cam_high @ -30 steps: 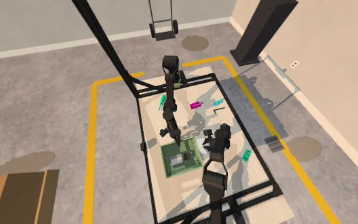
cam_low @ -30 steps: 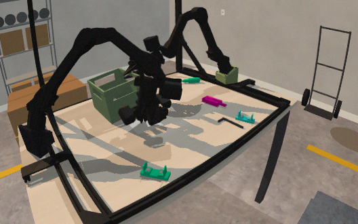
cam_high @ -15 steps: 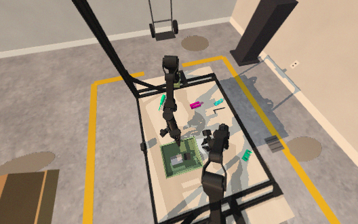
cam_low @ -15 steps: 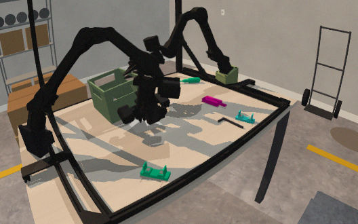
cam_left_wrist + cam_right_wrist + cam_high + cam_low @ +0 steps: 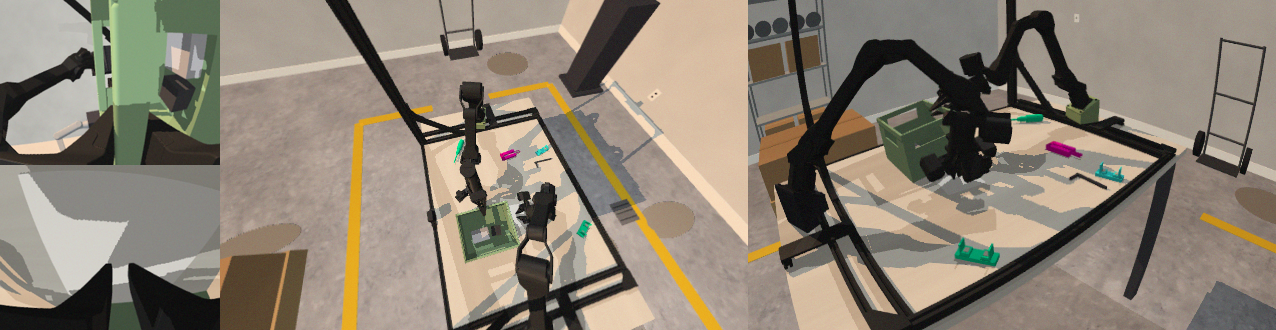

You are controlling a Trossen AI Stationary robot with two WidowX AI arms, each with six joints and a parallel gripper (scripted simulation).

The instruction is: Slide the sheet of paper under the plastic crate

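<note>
Now: right hand 17 cm past the green plastic crate, 4 cm below it and 3 cm to the left of it. From my right hand the other things lie so: paper sheet: 3 cm below, 2 cm behind; then black hex key: 24 cm to the left, 20 cm ahead, 3 cm below; then green clamp: 27 cm ahead, 13 cm to the right, 2 cm below.
</note>
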